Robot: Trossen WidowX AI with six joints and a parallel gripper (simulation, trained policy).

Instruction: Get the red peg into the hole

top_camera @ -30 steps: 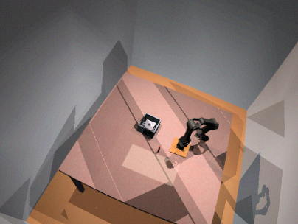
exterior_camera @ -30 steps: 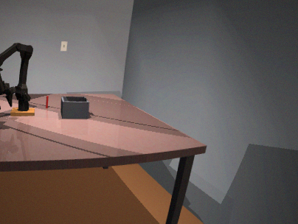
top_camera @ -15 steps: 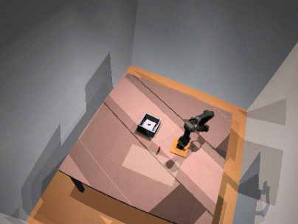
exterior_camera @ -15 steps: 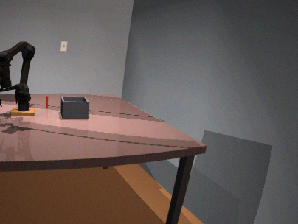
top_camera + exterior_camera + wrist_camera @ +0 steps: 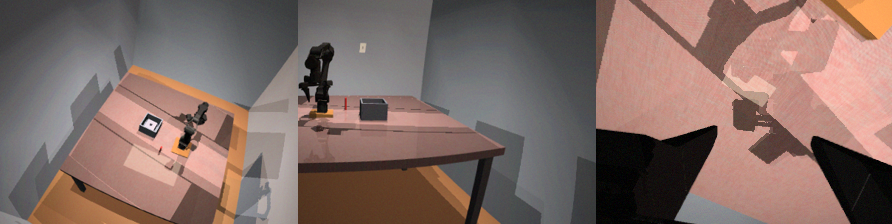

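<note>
My gripper tip is 140 mm short of the red peg, 360 mm to the right of it and 90 mm above it. Also, from my gripper tip: dark grey box 330 mm ahead, 200 mm to the left, 100 mm below; plate 330 mm ahead, 200 mm to the left, 80 mm below.
</note>
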